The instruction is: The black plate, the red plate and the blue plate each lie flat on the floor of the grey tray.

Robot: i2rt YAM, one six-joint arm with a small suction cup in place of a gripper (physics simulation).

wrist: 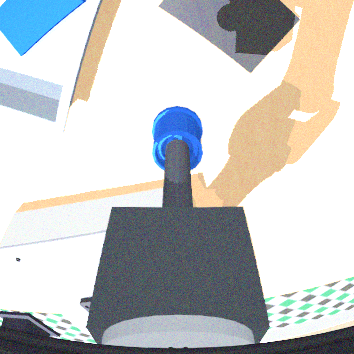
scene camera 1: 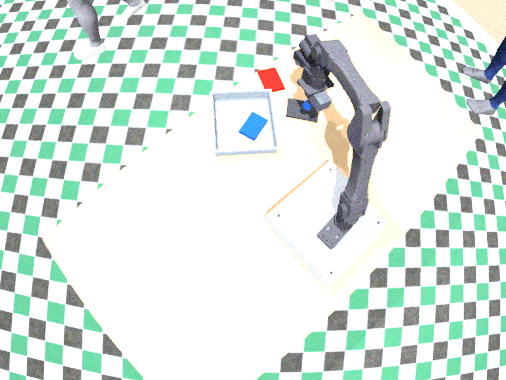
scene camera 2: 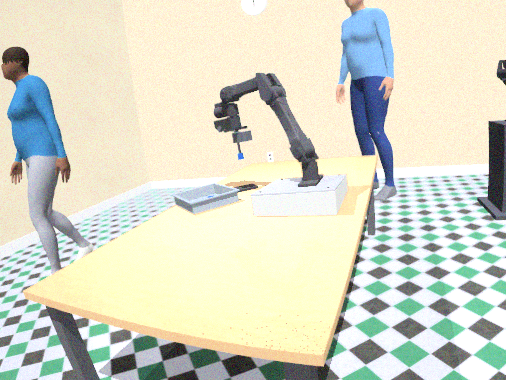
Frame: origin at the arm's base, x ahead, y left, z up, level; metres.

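Where they show: hand, its tool point: (wrist: 176, 128) (scene camera 1: 307, 106) (scene camera 2: 241, 159); arm's base, origin of its link: (scene camera 1: 342, 221) (scene camera 2: 311, 181).
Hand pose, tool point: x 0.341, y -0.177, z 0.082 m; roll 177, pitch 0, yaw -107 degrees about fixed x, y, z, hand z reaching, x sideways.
Note:
Things, the pixels of their top centre, and the offset from my tool point. Level surfaces: height alone.
- blue plate, centre of its top: (wrist: 32, 8) (scene camera 1: 253, 125) (scene camera 2: 213, 198) dz -0.144, dx +0.110, dy +0.122 m
- grey tray, centre of its top: (scene camera 1: 243, 118) (scene camera 2: 203, 192) dz -0.107, dx +0.141, dy +0.143 m
- black plate, centre of its top: (wrist: 232, 9) (scene camera 1: 302, 109) (scene camera 2: 243, 187) dz -0.148, dx +0.036, dy -0.067 m
- red plate, centre of its top: (scene camera 1: 271, 79) dz -0.147, dx +0.210, dy -0.078 m
- table, height of its surface: dz -0.158 m
The blue plate (scene camera 1: 253, 126) (scene camera 2: 210, 196) (wrist: 35, 22) lies flat on the floor of the grey tray (scene camera 1: 245, 151) (scene camera 2: 215, 202) (wrist: 30, 95). The black plate (scene camera 1: 296, 113) (scene camera 2: 247, 187) (wrist: 200, 20) lies flat on the table, to the right of the tray in the first scene view, partly in shadow. The red plate (scene camera 1: 271, 80) lies on the table by its far edge, outside the tray; it does not show in the wrist view. My suction cup (scene camera 1: 307, 106) (scene camera 2: 240, 156) (wrist: 177, 132) is blue, bears no plate and hangs well above the table near the black plate.
The arm stands on a white base box (scene camera 1: 300, 240) (scene camera 2: 295, 202) on the table (scene camera 1: 175, 225) (scene camera 2: 215, 265). The tray's raised walls stand between its floor and the two plates outside. People stand beyond the table.

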